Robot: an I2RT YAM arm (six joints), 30 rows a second.
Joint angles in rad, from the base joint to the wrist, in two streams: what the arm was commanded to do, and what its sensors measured. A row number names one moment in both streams.
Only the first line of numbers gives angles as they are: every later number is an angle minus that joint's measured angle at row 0.
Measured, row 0:
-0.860 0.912 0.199 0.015 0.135 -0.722
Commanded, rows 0 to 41:
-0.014 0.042 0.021 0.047 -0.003 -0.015
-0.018 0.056 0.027 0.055 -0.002 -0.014
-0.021 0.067 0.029 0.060 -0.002 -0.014
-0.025 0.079 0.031 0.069 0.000 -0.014
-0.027 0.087 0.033 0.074 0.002 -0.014
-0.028 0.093 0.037 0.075 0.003 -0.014
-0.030 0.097 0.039 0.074 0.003 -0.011
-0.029 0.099 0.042 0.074 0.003 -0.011
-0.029 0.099 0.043 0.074 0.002 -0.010
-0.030 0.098 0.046 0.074 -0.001 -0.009
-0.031 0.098 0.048 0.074 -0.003 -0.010
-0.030 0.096 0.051 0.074 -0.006 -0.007
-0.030 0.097 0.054 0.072 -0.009 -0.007
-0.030 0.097 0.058 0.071 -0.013 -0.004
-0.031 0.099 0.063 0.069 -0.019 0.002
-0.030 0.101 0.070 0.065 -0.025 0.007
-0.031 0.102 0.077 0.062 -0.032 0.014
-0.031 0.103 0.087 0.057 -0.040 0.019
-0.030 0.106 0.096 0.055 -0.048 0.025
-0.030 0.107 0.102 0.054 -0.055 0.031
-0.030 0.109 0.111 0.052 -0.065 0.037
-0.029 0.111 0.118 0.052 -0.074 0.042
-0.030 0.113 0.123 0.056 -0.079 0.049
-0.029 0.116 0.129 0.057 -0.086 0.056
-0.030 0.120 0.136 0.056 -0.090 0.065
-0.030 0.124 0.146 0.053 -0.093 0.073
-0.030 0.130 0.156 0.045 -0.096 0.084
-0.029 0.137 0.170 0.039 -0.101 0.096
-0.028 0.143 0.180 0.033 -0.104 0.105
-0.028 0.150 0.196 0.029 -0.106 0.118
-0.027 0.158 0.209 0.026 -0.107 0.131
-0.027 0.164 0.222 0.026 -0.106 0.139
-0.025 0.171 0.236 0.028 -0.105 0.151
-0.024 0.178 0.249 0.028 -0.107 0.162
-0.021 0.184 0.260 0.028 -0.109 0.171
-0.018 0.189 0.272 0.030 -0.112 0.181
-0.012 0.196 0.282 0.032 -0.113 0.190
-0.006 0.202 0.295 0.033 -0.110 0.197
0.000 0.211 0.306 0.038 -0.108 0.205
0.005 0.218 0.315 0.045 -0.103 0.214
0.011 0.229 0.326 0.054 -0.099 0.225
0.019 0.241 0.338 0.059 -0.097 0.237
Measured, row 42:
0.008 0.223 0.313 0.026 -0.102 0.176
